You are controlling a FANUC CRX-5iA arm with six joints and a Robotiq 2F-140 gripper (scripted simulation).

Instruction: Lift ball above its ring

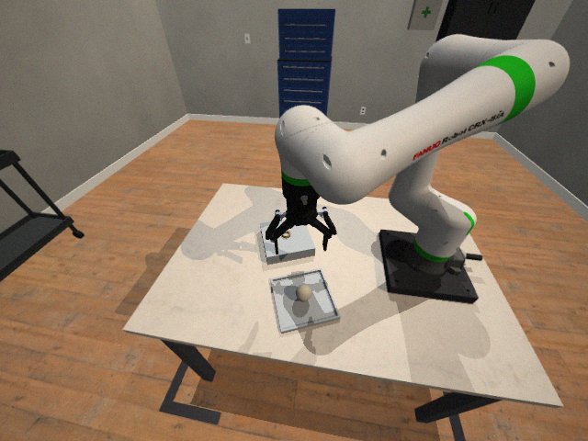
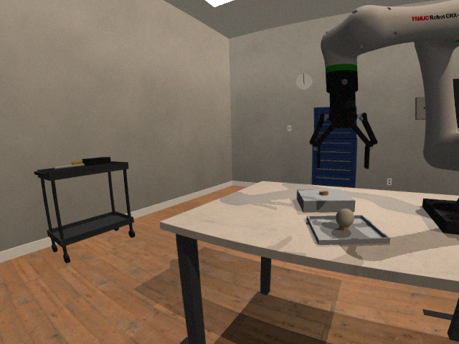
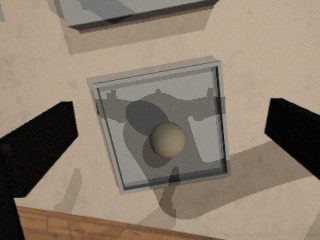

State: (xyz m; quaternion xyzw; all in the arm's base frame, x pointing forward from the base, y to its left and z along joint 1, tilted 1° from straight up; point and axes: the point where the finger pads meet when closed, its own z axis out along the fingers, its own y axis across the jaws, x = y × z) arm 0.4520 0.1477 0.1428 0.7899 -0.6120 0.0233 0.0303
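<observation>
The beige ball lies 140 mm below my hand, 70 mm to the left of it and 20 mm behind it. Also, from my hand: shallow grey tray 180 mm below, 70 mm to the left, 20 mm behind.
</observation>
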